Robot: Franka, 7 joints.
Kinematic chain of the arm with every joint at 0, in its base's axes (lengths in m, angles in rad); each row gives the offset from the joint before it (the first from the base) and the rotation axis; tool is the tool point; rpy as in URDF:
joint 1: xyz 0 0 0.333 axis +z
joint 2: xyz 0 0 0 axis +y
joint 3: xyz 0 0 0.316 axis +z
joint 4: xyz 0.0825 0 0 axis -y
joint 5: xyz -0.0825 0 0.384 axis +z
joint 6: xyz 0 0 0 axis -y
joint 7: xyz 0.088 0 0 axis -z
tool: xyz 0 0 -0.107 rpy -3.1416 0 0
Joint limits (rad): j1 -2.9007..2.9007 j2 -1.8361..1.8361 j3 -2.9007..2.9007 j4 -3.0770..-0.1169 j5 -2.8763..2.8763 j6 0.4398..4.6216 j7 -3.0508..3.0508
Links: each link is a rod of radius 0.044 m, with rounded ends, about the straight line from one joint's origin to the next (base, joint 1, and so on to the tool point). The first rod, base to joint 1, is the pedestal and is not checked.
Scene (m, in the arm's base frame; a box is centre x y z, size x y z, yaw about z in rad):
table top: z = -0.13
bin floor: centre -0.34 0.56 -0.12 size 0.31 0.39 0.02 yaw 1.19
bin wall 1: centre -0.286 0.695 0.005 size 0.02 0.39 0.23 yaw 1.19
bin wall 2: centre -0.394 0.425 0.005 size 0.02 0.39 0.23 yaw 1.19
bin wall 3: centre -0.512 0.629 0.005 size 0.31 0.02 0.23 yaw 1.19
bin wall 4: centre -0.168 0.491 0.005 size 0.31 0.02 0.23 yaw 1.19
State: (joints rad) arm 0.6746 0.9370 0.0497 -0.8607 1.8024 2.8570 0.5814
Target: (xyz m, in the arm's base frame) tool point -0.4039 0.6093 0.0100
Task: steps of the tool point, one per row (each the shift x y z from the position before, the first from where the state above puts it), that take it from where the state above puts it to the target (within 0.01 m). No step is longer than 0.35 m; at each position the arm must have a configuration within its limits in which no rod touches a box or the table.
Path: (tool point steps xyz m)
1: -0.2136 0.1862 -0.0647
2: -0.2796 0.0958 -0.0491
3: -0.3012 -0.0205 -0.0312
4: -0.2688 -0.1388 -0.0130
5: -0.0043 0.0129 -0.1133
6: 0.0043 -0.0129 -0.1238

